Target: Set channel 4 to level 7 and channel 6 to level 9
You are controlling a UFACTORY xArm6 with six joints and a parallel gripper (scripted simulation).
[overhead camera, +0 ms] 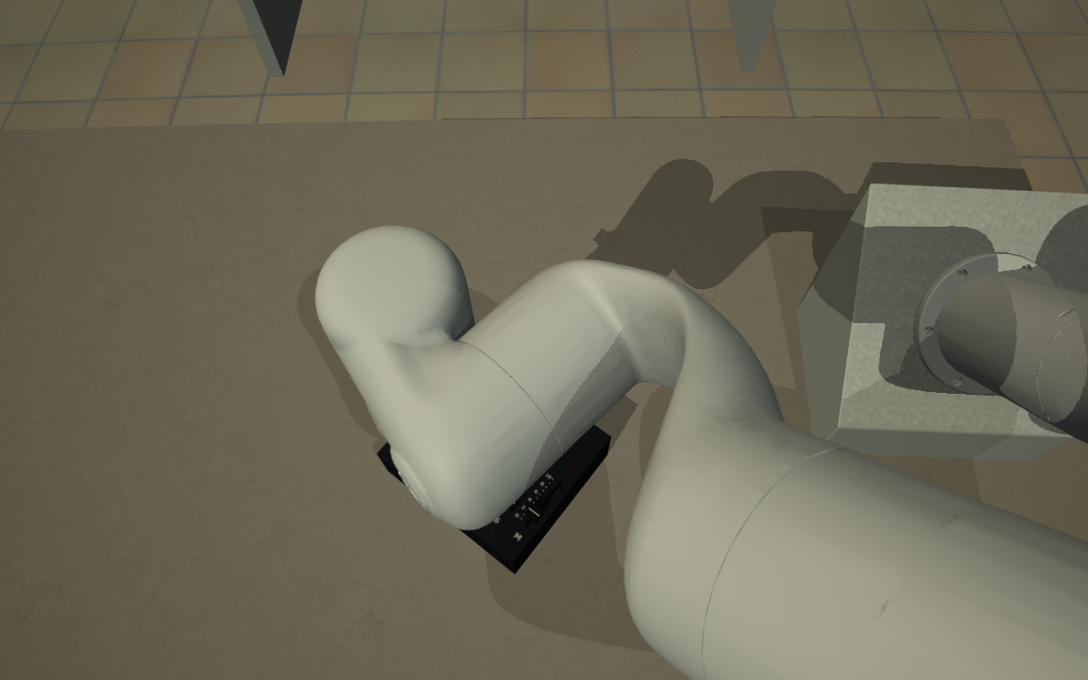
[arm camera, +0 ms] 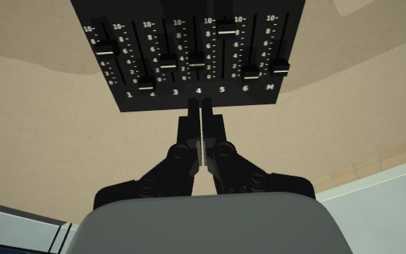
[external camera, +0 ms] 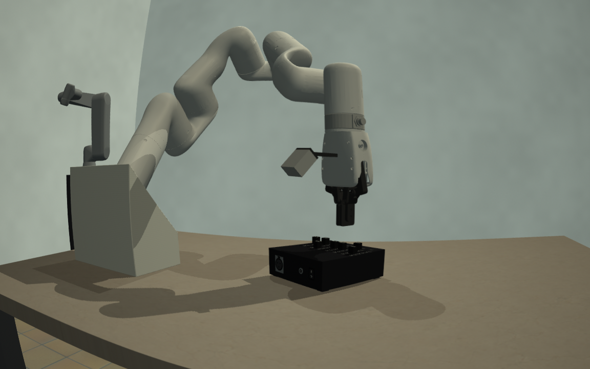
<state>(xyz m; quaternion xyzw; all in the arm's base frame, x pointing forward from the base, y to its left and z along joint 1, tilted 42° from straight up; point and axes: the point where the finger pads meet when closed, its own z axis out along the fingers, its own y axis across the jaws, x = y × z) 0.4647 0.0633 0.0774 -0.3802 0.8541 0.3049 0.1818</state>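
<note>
The channel 4 cap is 50 mm below my hand, 20 mm to the right of it and 20 mm behind it. Round my hand: channel 2 cap (50 mm below, 30 mm to the right, 30 mm ahead); channel 3 cap (50 mm below, 30 mm to the right); channel 6 cap (50 mm below, 40 mm behind, 20 mm to the left).
</note>
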